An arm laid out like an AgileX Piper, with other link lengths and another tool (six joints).
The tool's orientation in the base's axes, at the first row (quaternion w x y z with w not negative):
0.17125 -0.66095 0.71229 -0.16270
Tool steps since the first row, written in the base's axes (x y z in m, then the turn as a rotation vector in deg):
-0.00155 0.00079 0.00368 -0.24 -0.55 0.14
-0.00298 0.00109 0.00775 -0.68 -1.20 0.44
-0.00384 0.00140 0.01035 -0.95 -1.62 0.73
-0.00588 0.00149 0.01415 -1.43 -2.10 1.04
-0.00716 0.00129 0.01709 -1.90 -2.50 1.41
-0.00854 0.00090 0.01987 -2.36 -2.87 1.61
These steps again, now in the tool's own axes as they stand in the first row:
-0.00079 -0.00025 -0.00399 0.56 0.11 -0.23
-0.00111 -0.00083 -0.00826 1.23 0.31 -0.70
-0.00144 -0.00124 -0.01097 1.66 0.39 -1.08
-0.00150 -0.00116 -0.01528 2.16 0.64 -1.57
-0.00130 -0.00139 -0.01848 2.58 0.85 -2.11
-0.00089 -0.00147 -0.02158 2.98 1.14 -2.50

